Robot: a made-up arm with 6 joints. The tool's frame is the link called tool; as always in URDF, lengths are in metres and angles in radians. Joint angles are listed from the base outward.
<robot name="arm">
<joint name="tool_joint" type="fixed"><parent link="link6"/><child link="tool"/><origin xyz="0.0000 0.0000 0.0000" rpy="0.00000 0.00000 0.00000"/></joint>
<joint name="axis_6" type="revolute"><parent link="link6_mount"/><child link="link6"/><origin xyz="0.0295 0.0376 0.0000" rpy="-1.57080 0.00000 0.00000"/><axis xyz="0 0 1"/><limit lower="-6.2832" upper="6.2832"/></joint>
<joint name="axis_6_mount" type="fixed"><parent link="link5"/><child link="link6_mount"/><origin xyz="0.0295 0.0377 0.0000" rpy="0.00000 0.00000 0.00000"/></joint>
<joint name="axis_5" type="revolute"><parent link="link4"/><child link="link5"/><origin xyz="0.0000 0.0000 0.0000" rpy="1.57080 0.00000 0.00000"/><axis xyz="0 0 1"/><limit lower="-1.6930" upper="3.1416"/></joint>
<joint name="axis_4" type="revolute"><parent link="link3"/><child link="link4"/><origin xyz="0.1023 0.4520 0.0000" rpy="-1.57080 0.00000 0.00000"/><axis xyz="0 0 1"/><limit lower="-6.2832" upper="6.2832"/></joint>
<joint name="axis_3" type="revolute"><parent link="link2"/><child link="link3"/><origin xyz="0.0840 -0.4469 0.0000" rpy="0.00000 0.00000 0.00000"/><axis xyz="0 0 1"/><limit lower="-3.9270" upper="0.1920"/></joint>
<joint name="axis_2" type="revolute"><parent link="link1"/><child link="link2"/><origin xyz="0.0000 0.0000 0.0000" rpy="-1.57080 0.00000 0.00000"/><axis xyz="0 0 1"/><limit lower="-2.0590" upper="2.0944"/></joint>
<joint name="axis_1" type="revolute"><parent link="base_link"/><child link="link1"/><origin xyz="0.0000 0.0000 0.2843" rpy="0.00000 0.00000 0.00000"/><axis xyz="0 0 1"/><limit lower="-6.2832" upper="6.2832"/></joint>
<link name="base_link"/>
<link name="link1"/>
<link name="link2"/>
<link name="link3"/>
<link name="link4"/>
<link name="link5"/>
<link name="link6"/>
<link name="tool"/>
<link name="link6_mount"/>
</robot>
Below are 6 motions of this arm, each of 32 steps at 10 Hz.
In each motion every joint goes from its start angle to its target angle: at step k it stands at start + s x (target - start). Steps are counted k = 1, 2, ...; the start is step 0. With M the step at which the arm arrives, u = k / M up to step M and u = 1 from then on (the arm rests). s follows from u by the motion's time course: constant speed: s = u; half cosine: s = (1 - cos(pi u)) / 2; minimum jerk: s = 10 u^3 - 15 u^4 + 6 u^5.
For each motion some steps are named. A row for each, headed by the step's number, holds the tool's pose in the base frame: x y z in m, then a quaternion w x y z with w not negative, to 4 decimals.
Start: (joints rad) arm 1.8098 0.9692 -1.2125 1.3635 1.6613 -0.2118
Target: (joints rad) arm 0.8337 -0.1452 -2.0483 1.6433 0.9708 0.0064
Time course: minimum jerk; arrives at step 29
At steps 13, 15, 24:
13: 0.0607 0.7939 0.4437 0.4242 -0.6898 -0.3347 0.4820
15: 0.1614 0.7630 0.6130 0.5422 -0.6822 -0.3171 0.3742
24: 0.2639 0.3624 1.1085 0.8140 -0.5299 -0.2369 -0.0231

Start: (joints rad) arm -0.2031 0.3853 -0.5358 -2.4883 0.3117 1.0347
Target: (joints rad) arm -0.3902 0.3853 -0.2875 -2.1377 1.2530 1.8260
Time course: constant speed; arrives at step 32
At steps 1, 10, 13, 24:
1: 0.3957 -0.0648 0.1408 0.2196 0.8052 0.5471 0.0640
10: 0.3716 -0.0955 0.1280 0.3175 0.8677 0.3768 0.0653
13: 0.3620 -0.1058 0.1251 0.3505 0.8779 0.3193 0.0665
24: 0.3196 -0.1422 0.1211 0.4718 0.8705 0.1180 0.0753

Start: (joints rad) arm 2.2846 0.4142 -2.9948 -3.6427 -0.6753 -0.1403
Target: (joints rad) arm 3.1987 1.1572 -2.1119 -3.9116 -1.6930 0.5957
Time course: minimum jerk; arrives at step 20
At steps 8, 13, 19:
8: -0.5763 0.4293 0.8195 0.3949 -0.7837 0.2565 0.4052
13: -0.8004 0.1811 0.4084 0.3450 -0.9147 0.2102 -0.0092
19: -0.7894 0.0028 0.2098 0.4515 -0.8581 0.1419 -0.1992

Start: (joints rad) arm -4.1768 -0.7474 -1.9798 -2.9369 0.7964 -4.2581
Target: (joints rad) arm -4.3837 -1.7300 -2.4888 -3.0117 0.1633 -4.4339
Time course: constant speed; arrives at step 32
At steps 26, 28, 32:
26: 0.3108 -0.8216 0.7092 0.3505 0.0040 0.5129 -0.7836
28: 0.3104 -0.8542 0.6417 0.3332 0.0077 0.5359 -0.7757
32: 0.3021 -0.9042 0.5003 0.2983 0.0141 0.5806 -0.7575

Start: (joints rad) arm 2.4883 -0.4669 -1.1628 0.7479 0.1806 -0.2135
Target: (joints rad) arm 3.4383 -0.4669 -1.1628 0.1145 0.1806 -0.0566
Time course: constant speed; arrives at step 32
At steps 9, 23, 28, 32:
9: -0.3628 0.1734 0.8923 0.6723 -0.2503 -0.6956 0.0382
23: -0.4013 0.0010 0.8974 0.6594 -0.0416 -0.7451 0.0913
28: -0.3962 -0.0626 0.8985 0.6550 0.0352 -0.7468 0.1095
32: -0.3849 -0.1124 0.8990 0.6516 0.0966 -0.7421 0.1239

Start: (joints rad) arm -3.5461 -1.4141 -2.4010 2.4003 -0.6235 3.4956
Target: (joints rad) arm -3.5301 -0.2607 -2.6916 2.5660 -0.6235 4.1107
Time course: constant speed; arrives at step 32
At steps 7, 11, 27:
7: 0.6017 -0.1904 0.9476 0.9482 -0.1920 0.0195 -0.2523
11: 0.5213 -0.1568 1.0242 0.9561 -0.1963 -0.0280 -0.2157
27: 0.1263 0.0041 1.2037 0.9426 -0.2547 -0.2071 -0.0611

